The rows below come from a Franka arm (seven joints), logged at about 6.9 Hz.
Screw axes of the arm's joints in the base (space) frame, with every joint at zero. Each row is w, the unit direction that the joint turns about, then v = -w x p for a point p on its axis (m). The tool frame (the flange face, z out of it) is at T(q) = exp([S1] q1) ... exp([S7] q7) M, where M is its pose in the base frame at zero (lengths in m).
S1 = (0, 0, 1, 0, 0, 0)
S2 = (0, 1, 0, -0.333, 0, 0)
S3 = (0, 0, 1, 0, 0, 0)
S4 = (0, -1, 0, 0.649, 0, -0.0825)
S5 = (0, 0, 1, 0, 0, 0)
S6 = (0, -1, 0, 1.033, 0, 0)
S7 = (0, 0, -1, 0, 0.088, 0)
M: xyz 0.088 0 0.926 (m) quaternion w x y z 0 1 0 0
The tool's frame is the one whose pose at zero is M.
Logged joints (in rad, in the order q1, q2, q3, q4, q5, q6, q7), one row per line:
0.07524, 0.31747, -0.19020, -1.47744, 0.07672, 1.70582, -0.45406
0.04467, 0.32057, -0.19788, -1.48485, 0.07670, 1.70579, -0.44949
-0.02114, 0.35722, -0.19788, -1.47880, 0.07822, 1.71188, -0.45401
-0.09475, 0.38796, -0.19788, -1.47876, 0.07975, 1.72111, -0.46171
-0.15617, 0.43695, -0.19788, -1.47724, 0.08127, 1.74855, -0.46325
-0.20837, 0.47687, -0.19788, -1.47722, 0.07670, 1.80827, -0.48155
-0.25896, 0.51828, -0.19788, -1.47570, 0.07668, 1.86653, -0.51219
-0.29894, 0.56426, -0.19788, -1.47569, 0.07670, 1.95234, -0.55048
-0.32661, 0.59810, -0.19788, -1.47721, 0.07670, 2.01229, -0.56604
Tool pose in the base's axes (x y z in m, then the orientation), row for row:
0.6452, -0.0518, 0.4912, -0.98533, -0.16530, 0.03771, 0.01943
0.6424, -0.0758, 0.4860, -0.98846, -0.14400, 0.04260, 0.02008
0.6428, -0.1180, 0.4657, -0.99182, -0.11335, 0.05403, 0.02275
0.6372, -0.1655, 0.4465, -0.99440, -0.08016, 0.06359, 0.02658
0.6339, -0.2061, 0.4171, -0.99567, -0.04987, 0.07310, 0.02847
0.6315, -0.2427, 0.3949, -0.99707, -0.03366, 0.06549, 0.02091
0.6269, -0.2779, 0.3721, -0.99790, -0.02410, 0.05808, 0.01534
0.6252, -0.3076, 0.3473, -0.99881, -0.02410, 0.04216, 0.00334
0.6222, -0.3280, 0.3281, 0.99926, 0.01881, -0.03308, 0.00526
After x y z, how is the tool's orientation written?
As a quaternion, x y z w.
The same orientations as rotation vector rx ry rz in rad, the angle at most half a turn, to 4 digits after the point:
-3.0578, -0.5130, 0.1170
-3.0662, -0.4467, 0.1321
-3.0716, -0.3510, 0.1673
-3.0722, -0.2477, 0.1965
-3.0725, -0.1539, 0.2256
-3.0914, -0.1044, 0.2030
-3.1048, -0.0750, 0.1807
-3.1312, -0.0756, 0.1322
3.1288, 0.0589, -0.1036

